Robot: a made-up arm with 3 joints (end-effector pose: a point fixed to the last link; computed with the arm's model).
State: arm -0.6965 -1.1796 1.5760
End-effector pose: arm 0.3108 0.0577 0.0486 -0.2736 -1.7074 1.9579
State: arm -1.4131 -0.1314 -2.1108
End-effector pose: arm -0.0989 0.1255 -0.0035 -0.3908 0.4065 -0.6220
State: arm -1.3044 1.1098 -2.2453
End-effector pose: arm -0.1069 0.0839 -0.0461 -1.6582 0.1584 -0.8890
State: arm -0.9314 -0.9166 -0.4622
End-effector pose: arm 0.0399 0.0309 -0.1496 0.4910 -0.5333 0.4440
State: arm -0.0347 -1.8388 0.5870
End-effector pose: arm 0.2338 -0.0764 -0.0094 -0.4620 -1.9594 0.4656
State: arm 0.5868 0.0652 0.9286
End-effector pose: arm -0.0086 -0.0668 -0.1262 0.0025 -0.2608 0.3041
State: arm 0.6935 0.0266 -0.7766
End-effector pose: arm 0.0205 0.2030 -0.0509 0.0329 0.2095 -1.4292
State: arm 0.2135 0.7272 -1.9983
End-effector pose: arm 0.1155 0.2453 -0.0288 -0.7585 1.1637 -2.0076
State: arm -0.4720 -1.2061 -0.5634
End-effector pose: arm 0.0747 0.0884 -0.1513 0.5010 -0.8692 -0.0706
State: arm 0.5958 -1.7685 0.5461
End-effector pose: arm 0.1323 -0.1337 -0.0191 -0.9858 -1.6937 0.0222
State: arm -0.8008 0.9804 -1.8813
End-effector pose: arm -0.0769 0.1591 0.0038 -1.3582 0.6937 -0.9755
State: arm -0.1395 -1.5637 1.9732
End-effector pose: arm 0.2375 -0.0220 0.1809 -1.3340 -1.6729 1.7639
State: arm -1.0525 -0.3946 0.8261
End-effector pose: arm 0.2185 -0.0048 -0.1317 0.3074 -0.5644 1.7943
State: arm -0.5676 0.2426 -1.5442
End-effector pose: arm -0.0643 0.1612 -0.0011 -0.4643 0.5459 -0.9156
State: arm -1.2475 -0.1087 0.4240
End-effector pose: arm 0.1609 -0.0683 -0.1195 0.2029 -0.0948 1.6357
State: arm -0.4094 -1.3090 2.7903
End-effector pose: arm 0.2149 0.1476 0.1903 1.1896 1.2171 -2.1831
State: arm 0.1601 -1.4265 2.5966
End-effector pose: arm 0.2216 0.0373 0.2119 -1.7416 -1.0190 2.2014
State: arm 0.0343 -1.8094 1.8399
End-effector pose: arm 0.1831 -0.0614 0.1967 -1.5968 -1.6991 1.4297
